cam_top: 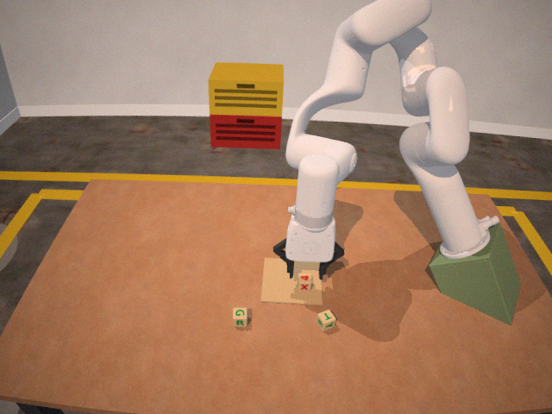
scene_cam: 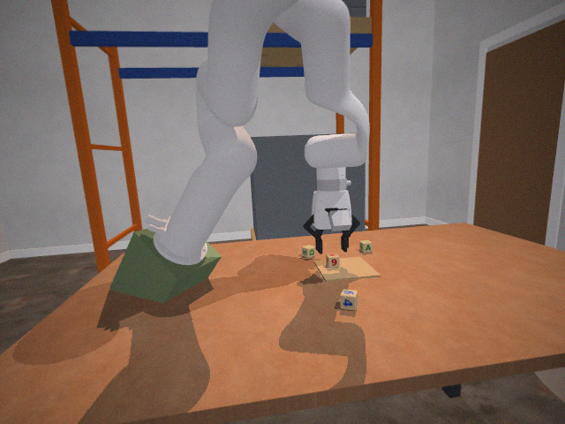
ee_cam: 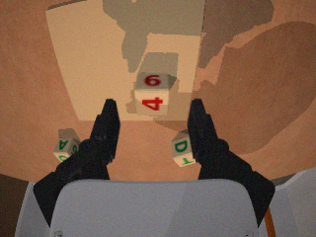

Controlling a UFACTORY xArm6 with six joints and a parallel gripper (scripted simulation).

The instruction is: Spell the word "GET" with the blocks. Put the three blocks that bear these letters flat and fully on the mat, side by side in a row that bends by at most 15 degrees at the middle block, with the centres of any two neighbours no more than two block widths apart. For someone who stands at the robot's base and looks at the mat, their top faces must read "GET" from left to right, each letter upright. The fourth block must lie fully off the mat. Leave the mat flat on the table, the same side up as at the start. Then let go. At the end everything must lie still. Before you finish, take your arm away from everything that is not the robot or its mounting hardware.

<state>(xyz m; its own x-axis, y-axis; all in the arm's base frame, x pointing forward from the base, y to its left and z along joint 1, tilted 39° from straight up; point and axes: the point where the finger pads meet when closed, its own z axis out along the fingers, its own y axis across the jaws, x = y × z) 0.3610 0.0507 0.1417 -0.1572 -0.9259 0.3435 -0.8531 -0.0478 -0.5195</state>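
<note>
The red-lettered block lies 40 mm below my hand. The rest, counted from my hand: tan mat 60 mm below, 20 mm to the right, 20 mm ahead; g block 160 mm ahead, 80 mm to the left, 50 mm below; t block 110 mm to the left, 50 mm below, 20 mm behind.
</note>
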